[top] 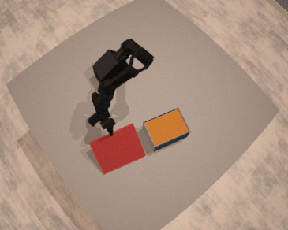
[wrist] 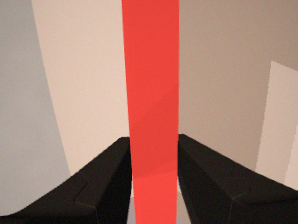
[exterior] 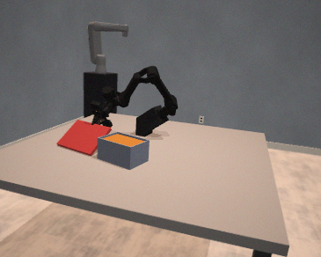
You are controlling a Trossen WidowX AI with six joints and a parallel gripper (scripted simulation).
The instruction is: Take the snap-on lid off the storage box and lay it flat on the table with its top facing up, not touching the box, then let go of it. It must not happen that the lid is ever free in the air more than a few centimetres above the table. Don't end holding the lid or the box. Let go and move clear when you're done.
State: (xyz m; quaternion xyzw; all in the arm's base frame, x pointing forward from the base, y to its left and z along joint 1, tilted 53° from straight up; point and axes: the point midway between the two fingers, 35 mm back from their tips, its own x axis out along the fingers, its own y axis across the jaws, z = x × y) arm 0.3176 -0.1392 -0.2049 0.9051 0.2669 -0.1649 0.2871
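Right now my hand is 100 mm short of the red lid, 60 mm above it and 10 mm to the left of it. The rest, counted from my hand: storage box: 250 mm to the left, 140 mm ahead, 70 mm below.
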